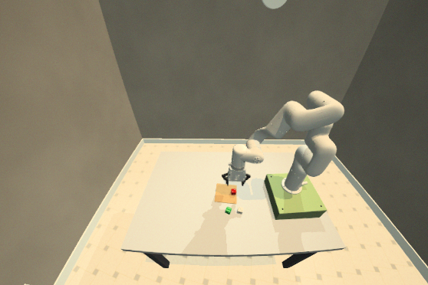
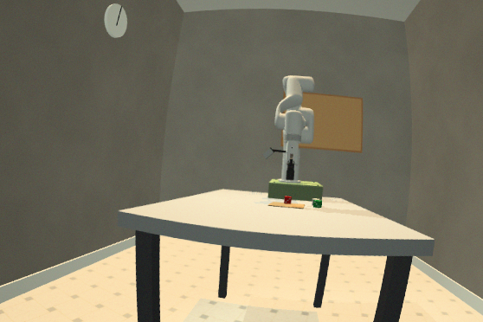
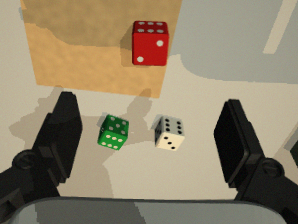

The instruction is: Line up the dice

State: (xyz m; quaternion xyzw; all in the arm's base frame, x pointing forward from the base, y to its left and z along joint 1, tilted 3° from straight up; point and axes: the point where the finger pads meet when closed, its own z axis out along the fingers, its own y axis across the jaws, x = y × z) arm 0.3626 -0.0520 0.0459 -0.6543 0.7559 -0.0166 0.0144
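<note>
Right now my hand is 130 mm to the right of the white die, 100 mm above it and 10 mm past it. Also, from my hand: red die (100 mm below); green die (120 mm to the left, 100 mm below, 60 mm ahead); mat (110 mm below, 50 mm ahead, 10 mm to the right).
</note>
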